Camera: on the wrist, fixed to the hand. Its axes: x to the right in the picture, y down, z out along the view.
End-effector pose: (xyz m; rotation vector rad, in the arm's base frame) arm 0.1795 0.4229 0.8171 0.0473 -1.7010 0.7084
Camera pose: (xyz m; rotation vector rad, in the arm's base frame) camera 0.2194 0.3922 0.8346 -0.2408 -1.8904 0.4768
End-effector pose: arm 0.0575 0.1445 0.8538 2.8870 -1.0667 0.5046
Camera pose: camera 0.0780 0.1878 0.8771 2.5904 -1.1637 0.1849
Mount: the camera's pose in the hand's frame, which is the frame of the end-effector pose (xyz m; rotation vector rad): -0.0054 -0.0483 -0.0218 -0.3411 -0.0812 0.0872
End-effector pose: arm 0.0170 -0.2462 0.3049 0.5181 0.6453 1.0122
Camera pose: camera 0.0287 -0.2701 0.2588 0.2870 0.3691 1.1499
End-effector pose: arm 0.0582 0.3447 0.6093 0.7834 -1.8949 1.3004
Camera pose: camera 0.1041 0.3507 0.6357 0.5891 -2.1611 0.9681
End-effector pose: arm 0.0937 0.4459 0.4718 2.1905 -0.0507 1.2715
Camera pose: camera 0.0892 0.4953 0.4524 1.9596 -0.3719 1.1253
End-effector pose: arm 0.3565 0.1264 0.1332 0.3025 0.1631 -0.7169
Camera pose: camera 0.3193 0.1024 0.1035 -0.0450 0.1906 -0.6018
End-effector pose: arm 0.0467 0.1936 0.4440 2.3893 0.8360 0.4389
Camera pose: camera 0.0100 0.2300 0.4312 2.1162 0.5707 0.4740
